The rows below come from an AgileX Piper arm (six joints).
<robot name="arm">
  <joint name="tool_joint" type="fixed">
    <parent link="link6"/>
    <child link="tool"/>
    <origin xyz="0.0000 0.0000 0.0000" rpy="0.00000 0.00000 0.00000"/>
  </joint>
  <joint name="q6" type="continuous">
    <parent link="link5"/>
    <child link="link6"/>
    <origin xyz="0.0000 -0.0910 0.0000" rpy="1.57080 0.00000 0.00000"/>
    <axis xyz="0 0 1"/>
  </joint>
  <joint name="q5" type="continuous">
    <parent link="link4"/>
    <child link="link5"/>
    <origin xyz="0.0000 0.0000 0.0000" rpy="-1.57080 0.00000 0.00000"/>
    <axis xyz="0 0 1"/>
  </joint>
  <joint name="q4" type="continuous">
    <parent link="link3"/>
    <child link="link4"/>
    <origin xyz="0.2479 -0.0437 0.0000" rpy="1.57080 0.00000 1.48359"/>
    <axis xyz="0 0 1"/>
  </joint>
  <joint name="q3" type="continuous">
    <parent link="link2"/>
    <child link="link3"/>
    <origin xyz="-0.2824 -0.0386 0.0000" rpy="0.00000 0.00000 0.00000"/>
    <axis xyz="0 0 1"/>
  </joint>
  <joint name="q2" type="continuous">
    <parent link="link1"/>
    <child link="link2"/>
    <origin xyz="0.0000 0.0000 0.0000" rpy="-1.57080 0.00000 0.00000"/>
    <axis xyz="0 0 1"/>
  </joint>
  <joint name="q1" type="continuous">
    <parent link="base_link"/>
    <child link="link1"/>
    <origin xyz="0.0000 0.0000 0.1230" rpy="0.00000 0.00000 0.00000"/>
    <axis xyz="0 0 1"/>
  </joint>
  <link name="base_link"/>
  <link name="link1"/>
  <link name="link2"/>
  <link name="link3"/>
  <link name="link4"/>
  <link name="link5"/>
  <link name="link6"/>
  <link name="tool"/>
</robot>
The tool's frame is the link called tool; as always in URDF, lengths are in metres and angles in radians. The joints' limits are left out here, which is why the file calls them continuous.
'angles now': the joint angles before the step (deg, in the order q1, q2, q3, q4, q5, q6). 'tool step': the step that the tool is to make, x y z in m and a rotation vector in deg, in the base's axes. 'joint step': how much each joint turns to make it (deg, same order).
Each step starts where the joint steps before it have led.
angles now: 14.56 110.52 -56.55 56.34 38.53 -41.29
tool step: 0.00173 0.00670 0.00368 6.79 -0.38 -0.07
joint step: -0.35 0.55 -0.01 9.64 3.22 -7.34
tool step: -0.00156 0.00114 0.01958 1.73 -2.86 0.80
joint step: 0.00 -3.07 -0.08 0.66 1.14 -0.82
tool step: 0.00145 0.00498 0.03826 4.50 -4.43 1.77
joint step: 0.00 -4.32 -2.45 1.29 3.78 -0.15
